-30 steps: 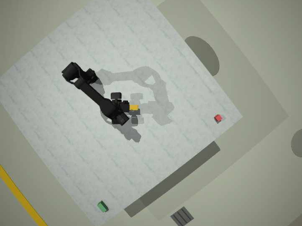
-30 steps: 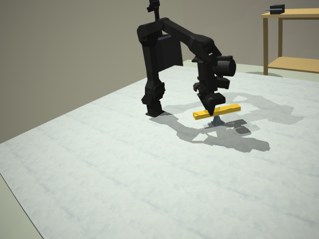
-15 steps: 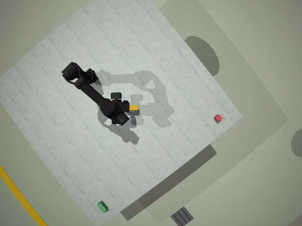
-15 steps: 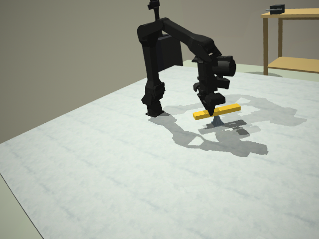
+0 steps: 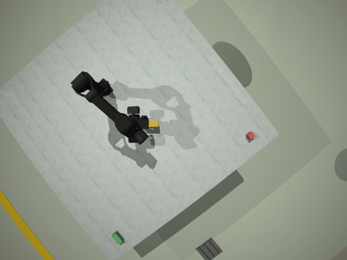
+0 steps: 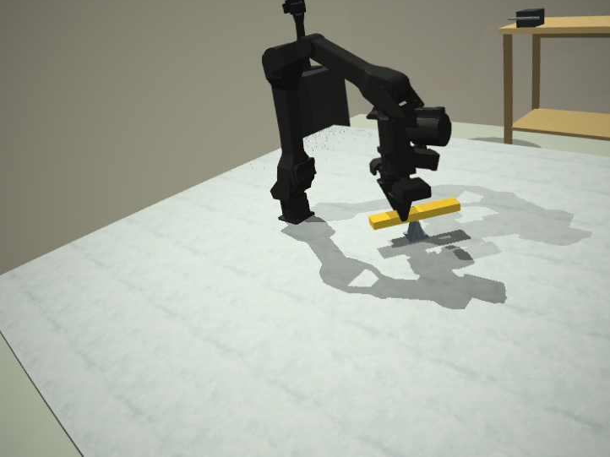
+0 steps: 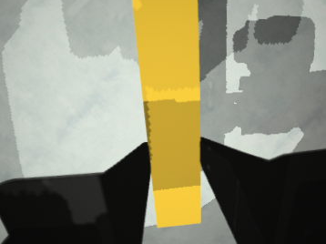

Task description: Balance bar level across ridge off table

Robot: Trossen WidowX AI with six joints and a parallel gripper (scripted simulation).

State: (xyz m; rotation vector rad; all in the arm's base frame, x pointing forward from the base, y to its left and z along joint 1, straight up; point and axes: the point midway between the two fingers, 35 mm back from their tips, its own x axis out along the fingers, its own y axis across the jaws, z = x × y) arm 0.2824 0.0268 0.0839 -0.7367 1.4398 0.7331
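Right now my gripper tip is 20 mm to the right of the yellow bar and 20 mm short of it. The rest, counted from my gripper tip: red cube 470 mm to the left, 460 mm ahead, 30 mm below; then green cube 530 mm to the right, 460 mm ahead, 30 mm below.
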